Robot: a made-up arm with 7 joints.
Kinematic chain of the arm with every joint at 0, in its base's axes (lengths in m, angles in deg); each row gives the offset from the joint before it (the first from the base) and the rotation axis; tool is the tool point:
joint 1: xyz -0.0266 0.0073 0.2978 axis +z
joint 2: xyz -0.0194 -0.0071 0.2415 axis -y
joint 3: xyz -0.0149 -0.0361 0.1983 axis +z
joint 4: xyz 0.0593 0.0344 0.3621 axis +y
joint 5: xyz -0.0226 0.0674 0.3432 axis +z
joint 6: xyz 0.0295 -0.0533 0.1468 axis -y
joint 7: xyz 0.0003 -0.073 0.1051 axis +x
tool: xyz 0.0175 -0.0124 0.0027
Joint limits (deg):
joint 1: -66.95..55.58
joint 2: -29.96..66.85
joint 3: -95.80..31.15
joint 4: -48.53..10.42
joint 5: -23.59..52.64
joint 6: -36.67..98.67
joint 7: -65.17..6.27
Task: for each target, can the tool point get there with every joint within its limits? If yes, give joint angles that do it. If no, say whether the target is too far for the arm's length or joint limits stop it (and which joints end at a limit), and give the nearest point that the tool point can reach.
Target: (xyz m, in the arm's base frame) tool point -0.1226 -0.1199 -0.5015
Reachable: no: joint limits stop it (at a limit: joint 2, joint 4, joint 5, joint 6) | nearest point -0.5648 -0.7058 0.4491 | short by 1.201 m
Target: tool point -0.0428 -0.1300 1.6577
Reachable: yes | joints 37.15 -6.89 5.53 -22.68 -9.51 16.81 -2.26
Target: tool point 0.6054 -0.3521 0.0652
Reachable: no: joint limits stop it (at a limit: joint 1, joint 2, joint 3, joint 4, joint 5, joint 6, joint 7) | nearest point 0.4663 -0.2217 1.1817 | short by 1.133 m
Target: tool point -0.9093 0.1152 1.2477
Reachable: yes | joints -2.94 44.23 -57.03 -18.14 8.24 37.20 -21.94
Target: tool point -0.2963 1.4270 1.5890
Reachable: no: too far | nearest point -0.2798 0.9308 1.2400 | short by 0.607 m
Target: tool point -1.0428 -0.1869 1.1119
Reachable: yes | joints 7.00 59.23 -77.84 -9.44 16.39 -0.67 -14.84
